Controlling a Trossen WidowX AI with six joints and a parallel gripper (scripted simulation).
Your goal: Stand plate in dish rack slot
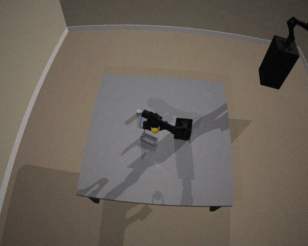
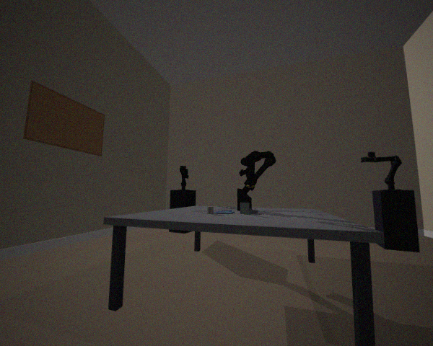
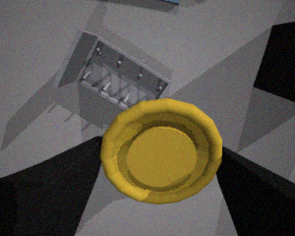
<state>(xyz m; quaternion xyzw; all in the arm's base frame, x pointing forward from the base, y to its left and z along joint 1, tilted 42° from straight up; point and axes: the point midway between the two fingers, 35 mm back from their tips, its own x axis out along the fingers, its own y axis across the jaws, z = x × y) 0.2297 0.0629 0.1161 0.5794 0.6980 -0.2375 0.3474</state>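
The dish rack is 5 cm ahead of my gripper tip and 17 cm below it. Round my gripper tip: blue spoon 1 cm behind, 19 cm to the right, 19 cm below; then plate 1 cm above; then blue mat 9 cm ahead, 18 cm to the right, 19 cm below.
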